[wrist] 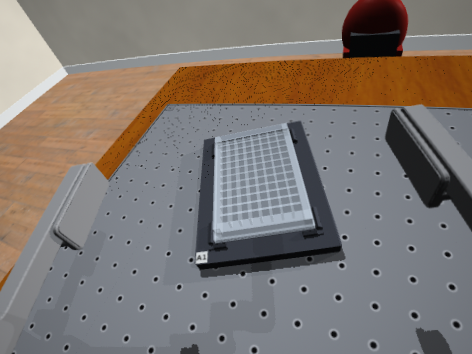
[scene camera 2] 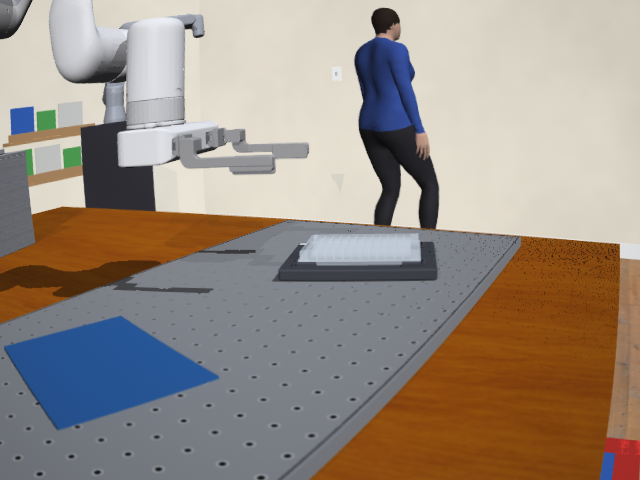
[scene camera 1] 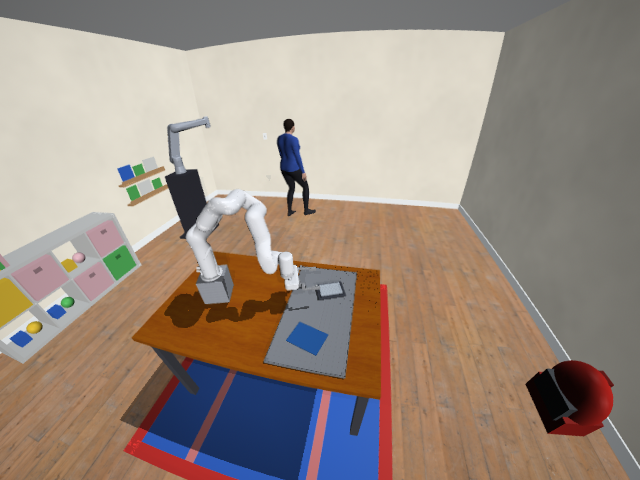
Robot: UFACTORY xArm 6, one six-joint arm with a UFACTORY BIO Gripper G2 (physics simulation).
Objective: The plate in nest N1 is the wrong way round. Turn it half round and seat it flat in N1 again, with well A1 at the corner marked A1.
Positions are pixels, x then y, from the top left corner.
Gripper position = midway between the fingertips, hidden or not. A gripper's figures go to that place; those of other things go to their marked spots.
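Scene:
The gripper (scene camera 2: 293, 156) is 0.65 m from the lens, and there's a clear well plate (scene camera 2: 325, 249) that's 0.63 m from the lens. There's also a blue mat (scene camera 2: 77, 375), and that one is 0.43 m from the lens. As for the clear well plate and the blue mat, their marked spots are 0.33 m apart.

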